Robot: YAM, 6 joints.
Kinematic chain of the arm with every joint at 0, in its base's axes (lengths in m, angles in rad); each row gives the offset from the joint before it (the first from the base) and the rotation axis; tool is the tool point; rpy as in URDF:
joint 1: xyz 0 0 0.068 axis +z
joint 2: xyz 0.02 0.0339 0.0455 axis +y
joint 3: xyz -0.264 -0.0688 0 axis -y
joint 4: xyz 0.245 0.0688 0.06 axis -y
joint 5: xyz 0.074 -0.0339 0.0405 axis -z
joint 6: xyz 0.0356 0 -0.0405 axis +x
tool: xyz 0 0 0 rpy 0 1.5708 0
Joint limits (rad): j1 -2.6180..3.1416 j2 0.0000..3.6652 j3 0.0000..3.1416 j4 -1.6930..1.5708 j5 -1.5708..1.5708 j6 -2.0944..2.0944
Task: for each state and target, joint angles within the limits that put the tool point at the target. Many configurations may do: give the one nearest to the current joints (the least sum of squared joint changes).
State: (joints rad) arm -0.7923 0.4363 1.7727 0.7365 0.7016 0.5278
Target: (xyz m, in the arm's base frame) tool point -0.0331 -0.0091 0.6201
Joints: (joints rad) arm -0.6244 0.8183 1.6132 0.6718 0.8495 0.5278
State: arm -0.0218 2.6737 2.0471 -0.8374 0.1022 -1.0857
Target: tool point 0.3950 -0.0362 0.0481
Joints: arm -0.0818 2.4393 1.6407 -1.1349 0.1071 -1.0857
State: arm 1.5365 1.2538 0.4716 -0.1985 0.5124 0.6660
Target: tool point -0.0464 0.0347 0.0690
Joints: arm 2.4625 1.2008 0.1249 -0.8277 -0.0602 0.6660
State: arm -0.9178 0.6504 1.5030 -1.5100 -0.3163 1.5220
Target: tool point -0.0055 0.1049 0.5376
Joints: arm -1.3661 0.6189 2.0007 -1.2010 -0.4641 1.5220
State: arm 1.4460 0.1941 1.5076 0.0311 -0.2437 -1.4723
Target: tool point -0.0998 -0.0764 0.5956
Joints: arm 0.7626 0.5299 1.6686 0.1009 -0.3951 -1.4723
